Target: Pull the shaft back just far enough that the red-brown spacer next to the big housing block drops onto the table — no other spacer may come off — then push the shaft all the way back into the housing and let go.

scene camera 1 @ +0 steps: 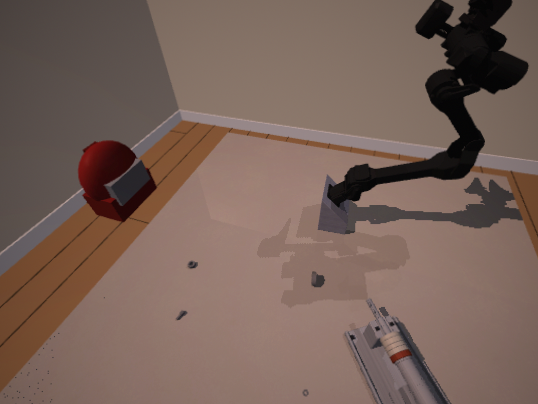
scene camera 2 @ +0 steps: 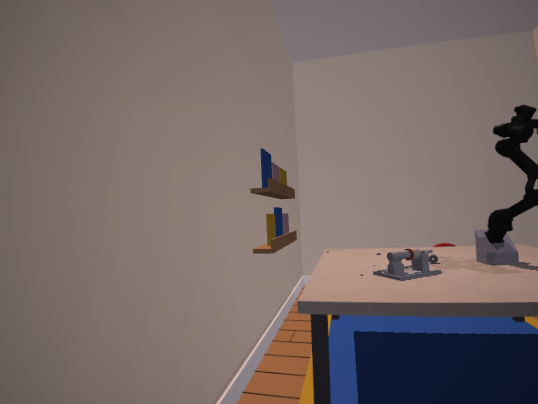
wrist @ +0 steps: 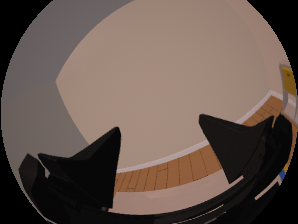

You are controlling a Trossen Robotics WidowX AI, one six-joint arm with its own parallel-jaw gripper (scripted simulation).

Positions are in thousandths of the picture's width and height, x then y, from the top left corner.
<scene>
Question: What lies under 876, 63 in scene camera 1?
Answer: My gripper.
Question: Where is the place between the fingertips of my gripper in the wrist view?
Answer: At 542, 560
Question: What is my gripper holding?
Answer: Nothing.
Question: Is my gripper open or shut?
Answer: Open.
</scene>
